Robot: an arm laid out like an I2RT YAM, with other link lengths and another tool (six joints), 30 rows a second.
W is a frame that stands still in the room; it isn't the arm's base.
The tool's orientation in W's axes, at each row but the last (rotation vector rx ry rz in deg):
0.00, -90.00, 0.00
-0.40, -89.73, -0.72
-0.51, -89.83, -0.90
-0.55, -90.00, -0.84
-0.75, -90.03, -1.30
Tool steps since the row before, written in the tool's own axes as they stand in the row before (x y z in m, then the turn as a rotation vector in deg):
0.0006, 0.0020, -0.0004, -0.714, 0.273, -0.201
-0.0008, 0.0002, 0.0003, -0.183, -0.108, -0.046
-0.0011, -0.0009, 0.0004, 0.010, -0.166, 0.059
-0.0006, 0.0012, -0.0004, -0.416, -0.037, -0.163
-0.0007, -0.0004, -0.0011, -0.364, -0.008, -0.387
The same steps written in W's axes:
0.0004, 0.0020, 0.0006, 0.201, 0.273, -0.714
-0.0003, 0.0002, -0.0008, 0.044, -0.108, -0.184
-0.0004, -0.0009, -0.0011, -0.062, -0.165, 0.009
0.0004, 0.0012, -0.0006, 0.162, -0.038, -0.416
0.0011, -0.0004, -0.0007, 0.387, -0.015, -0.364

